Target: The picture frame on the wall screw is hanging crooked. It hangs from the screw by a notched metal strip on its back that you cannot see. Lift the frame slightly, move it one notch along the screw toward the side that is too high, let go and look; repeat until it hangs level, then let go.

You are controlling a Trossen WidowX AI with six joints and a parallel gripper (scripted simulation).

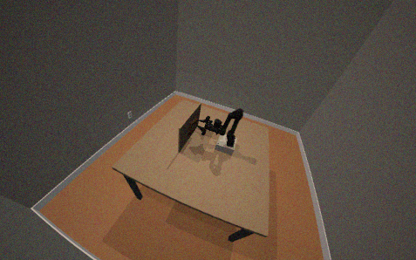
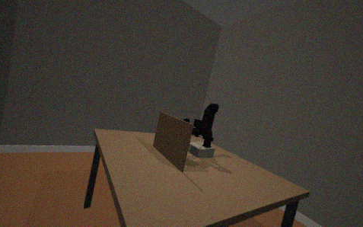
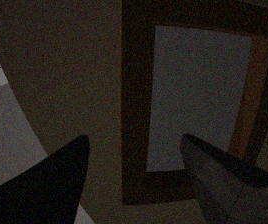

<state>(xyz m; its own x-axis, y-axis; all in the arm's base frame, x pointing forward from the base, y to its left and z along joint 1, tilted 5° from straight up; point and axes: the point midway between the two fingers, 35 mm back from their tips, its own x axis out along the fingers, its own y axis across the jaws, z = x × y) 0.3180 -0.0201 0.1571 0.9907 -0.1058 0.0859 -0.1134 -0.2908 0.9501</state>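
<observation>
Now: the picture frame 5 cm below my gripper tip, 5 cm ahead of it and 1 cm to the left of it. Also, from my gripper tip: wall panel (6 cm below, 6 cm ahead, 1 cm to the left).
</observation>
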